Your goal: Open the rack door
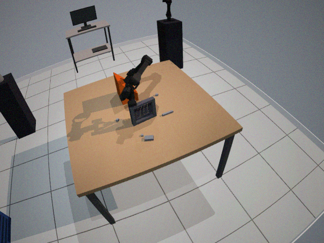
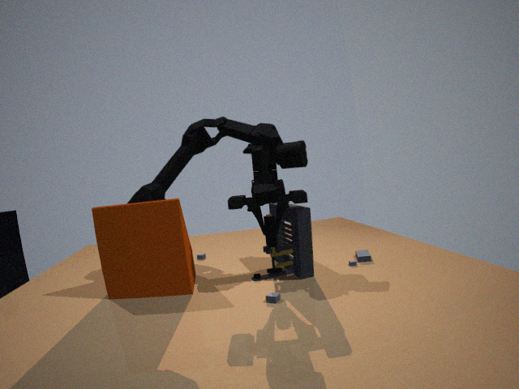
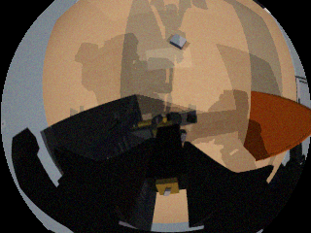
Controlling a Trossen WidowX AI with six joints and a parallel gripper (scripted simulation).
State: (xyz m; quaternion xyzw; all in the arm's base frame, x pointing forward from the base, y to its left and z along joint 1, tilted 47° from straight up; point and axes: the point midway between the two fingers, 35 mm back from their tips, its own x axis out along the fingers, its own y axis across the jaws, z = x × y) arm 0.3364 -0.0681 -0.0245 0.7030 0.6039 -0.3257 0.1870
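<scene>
My gripper tip is now 10 mm to the right of the yellow handle and 20 mm above it. Also, from my gripper tip: grey bar: 90 mm ahead, 250 mm to the left, 110 mm below.
</scene>
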